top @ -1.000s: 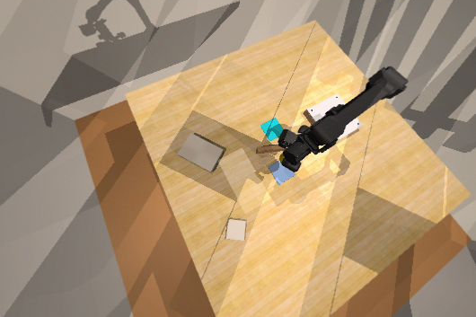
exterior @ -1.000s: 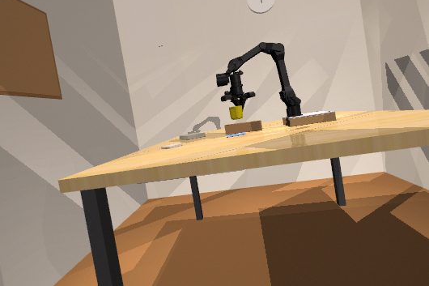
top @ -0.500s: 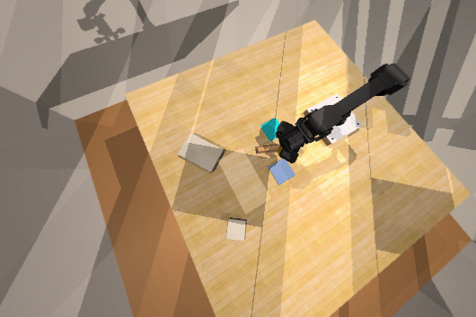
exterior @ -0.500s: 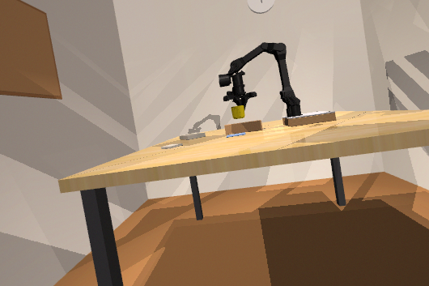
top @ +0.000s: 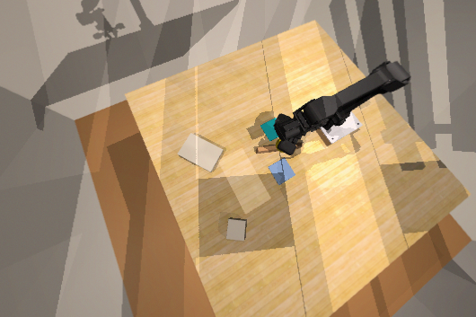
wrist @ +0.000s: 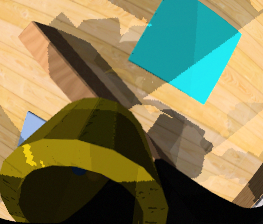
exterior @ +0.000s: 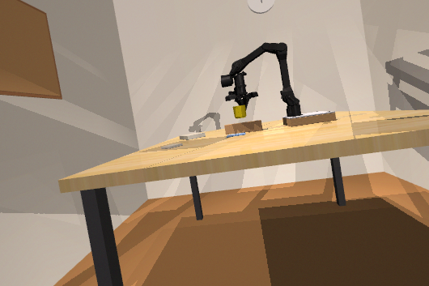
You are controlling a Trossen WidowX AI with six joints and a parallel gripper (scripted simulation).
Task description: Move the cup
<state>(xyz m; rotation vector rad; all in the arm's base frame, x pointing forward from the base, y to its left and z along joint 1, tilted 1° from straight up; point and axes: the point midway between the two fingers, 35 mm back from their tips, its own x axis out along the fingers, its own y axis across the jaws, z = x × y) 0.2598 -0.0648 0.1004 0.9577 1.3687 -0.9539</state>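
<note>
The cyan pad is 30 mm behind my gripper tip, 90 mm to the right of it and 120 mm below it. The rest, counted from my gripper tip: white tile (410 mm ahead, 150 mm to the left, 110 mm below); then wooden block (20 mm ahead, 10 mm to the left, 100 mm below).
</note>
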